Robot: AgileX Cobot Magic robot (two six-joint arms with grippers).
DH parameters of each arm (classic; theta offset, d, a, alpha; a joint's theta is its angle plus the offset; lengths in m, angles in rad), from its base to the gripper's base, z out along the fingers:
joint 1: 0 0.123 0 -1.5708
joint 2: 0.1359 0 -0.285 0
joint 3: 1.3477 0 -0.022 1.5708
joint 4: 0 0.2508 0 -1.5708
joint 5: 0 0 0.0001 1.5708
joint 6: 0 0.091 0 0
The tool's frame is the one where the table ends.
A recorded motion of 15 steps. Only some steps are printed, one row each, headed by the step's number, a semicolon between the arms.
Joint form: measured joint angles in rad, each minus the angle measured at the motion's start. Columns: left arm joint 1, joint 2, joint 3, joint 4, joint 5, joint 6; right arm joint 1, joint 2, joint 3, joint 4, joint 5, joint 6.
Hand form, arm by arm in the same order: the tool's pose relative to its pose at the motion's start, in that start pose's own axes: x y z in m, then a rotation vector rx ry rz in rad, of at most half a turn. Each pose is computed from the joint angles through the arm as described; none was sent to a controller.
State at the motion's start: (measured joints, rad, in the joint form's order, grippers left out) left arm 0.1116 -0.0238 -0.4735 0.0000 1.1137 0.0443; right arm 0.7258 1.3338 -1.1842 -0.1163 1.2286 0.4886
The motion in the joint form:
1: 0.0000 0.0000 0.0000 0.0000 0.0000 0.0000; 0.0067 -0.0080 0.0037 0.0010 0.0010 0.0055
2: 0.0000 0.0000 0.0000 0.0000 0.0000 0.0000; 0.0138 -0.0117 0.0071 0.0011 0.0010 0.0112
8: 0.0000 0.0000 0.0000 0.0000 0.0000 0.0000; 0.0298 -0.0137 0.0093 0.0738 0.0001 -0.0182
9: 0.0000 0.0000 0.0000 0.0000 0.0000 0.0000; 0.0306 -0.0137 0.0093 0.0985 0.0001 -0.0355
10: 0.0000 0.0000 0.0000 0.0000 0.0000 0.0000; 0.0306 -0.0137 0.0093 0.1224 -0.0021 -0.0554
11: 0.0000 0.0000 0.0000 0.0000 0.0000 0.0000; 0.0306 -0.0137 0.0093 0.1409 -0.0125 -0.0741
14: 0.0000 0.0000 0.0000 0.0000 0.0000 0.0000; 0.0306 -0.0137 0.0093 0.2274 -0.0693 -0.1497
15: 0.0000 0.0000 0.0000 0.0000 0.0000 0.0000; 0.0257 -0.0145 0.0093 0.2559 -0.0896 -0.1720
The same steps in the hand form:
1: 0.0000 0.0000 0.0000 0.0000 0.0000 0.0000; 0.0021 0.0007 -0.0016 -0.0042 -0.0023 -0.0001
2: 0.0000 0.0000 0.0000 0.0000 0.0000 0.0000; 0.0037 0.0018 -0.0020 -0.0066 -0.0023 -0.0011
8: 0.0000 0.0000 0.0000 0.0000 0.0000 0.0000; 0.0088 0.0106 -0.0028 -0.0720 0.0299 -0.0216
9: 0.0000 0.0000 0.0000 0.0000 0.0000 0.0000; 0.0099 0.0126 -0.0030 -0.0930 0.0403 -0.0315
10: 0.0000 0.0000 0.0000 0.0000 0.0000 0.0000; 0.0107 0.0145 -0.0032 -0.1144 0.0477 -0.0433
11: 0.0000 0.0000 0.0000 0.0000 0.0000 0.0000; 0.0105 0.0163 -0.0034 -0.1349 0.0451 -0.0550
14: 0.0000 0.0000 0.0000 0.0000 0.0000 0.0000; 0.0090 0.0250 -0.0049 -0.2320 0.0216 -0.0945
15: 0.0000 0.0000 0.0000 0.0000 0.0000 0.0000; 0.0078 0.0267 -0.0057 -0.2626 0.0096 -0.0989

